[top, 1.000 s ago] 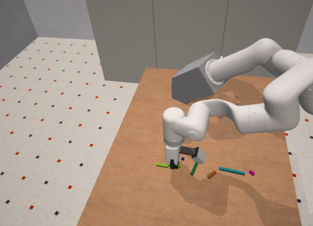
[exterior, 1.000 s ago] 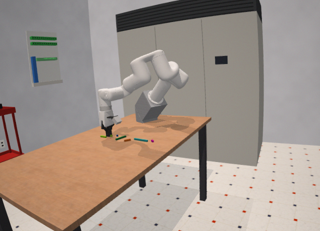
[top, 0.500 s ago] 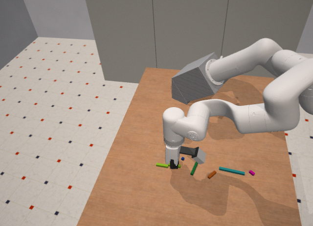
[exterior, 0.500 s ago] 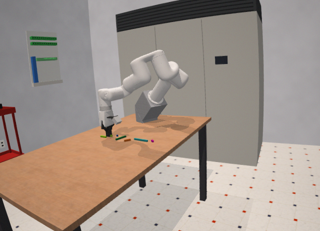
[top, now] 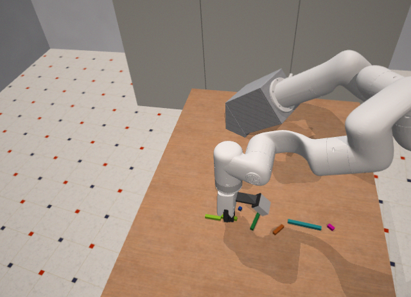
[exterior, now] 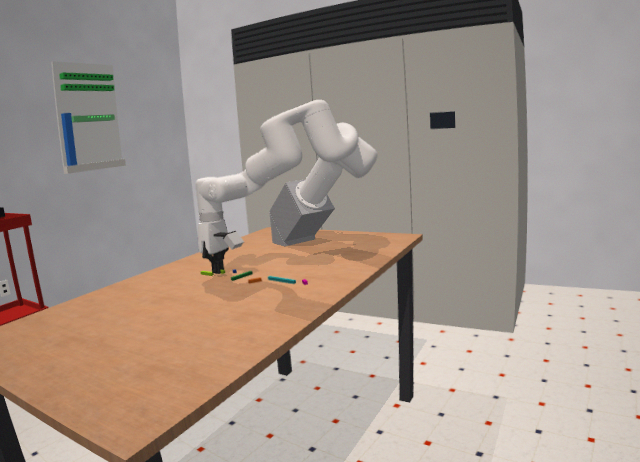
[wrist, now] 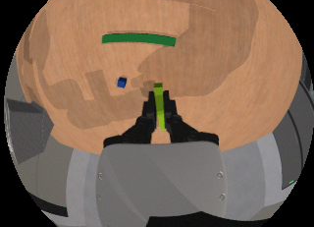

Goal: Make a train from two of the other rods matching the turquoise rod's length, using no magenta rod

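Right now the small blue rod is 50 mm behind my hand, 20 mm to the left of it and 30 mm below it. Round my hand: turquoise rod (70 mm behind, 220 mm to the left, 30 mm below); green rod (30 mm behind, 80 mm to the left, 30 mm below); orange rod (20 mm behind, 150 mm to the left, 30 mm below).
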